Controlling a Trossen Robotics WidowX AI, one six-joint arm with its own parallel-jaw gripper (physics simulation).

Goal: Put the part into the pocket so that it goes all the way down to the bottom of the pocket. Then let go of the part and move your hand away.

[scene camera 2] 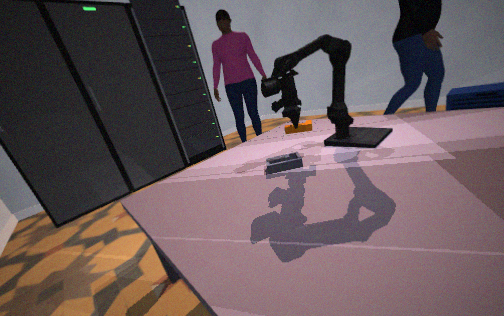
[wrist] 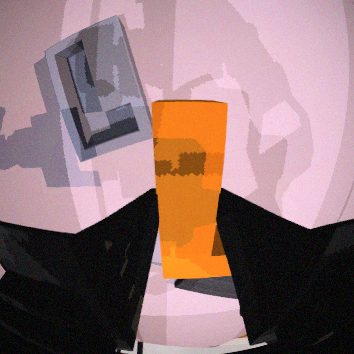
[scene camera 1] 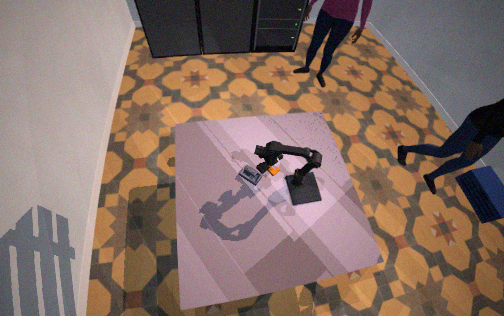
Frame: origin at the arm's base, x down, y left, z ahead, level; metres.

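Seen in the pictures: gripper, between the fingertips: (scene camera 2: 296, 127) (wrist: 186, 195) (scene camera 1: 268, 167); arm's base, origin of its link: (scene camera 2: 342, 136) (scene camera 1: 296, 181).
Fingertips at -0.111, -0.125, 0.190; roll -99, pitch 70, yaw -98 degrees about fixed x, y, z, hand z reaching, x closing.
Offsets run from my fingertips to a thing's top centre, as dx, dy, dz. Level surfaces: height alone.
My gripper (scene camera 1: 269, 167) (scene camera 2: 294, 121) (wrist: 186, 195) is shut on the orange part {-0.013, +0.001, -0.016} (scene camera 1: 274, 171) (scene camera 2: 303, 126) (wrist: 189, 126), an elongated block held by its sides. It is low over the table {dx +0.135} (scene camera 1: 219, 251) (scene camera 2: 219, 257); whether it touches the table I cannot tell. The grey block with the L-shaped pocket {+0.099, -0.034, +0.102} (scene camera 1: 250, 174) (scene camera 2: 283, 163) (wrist: 128, 63) lies flat on the table, a short way to the gripper's side, up and left in the wrist view. The pocket is empty.
The arm's dark base plate (scene camera 1: 304, 189) (scene camera 2: 360, 135) stands close behind the part. Dark server racks (scene camera 1: 219, 25) (scene camera 2: 141, 94) line the far wall. A person in a magenta top (scene camera 1: 335, 28) (scene camera 2: 235, 72) stands on the floor beyond the table; another person (scene camera 2: 402, 63) is at the edge.
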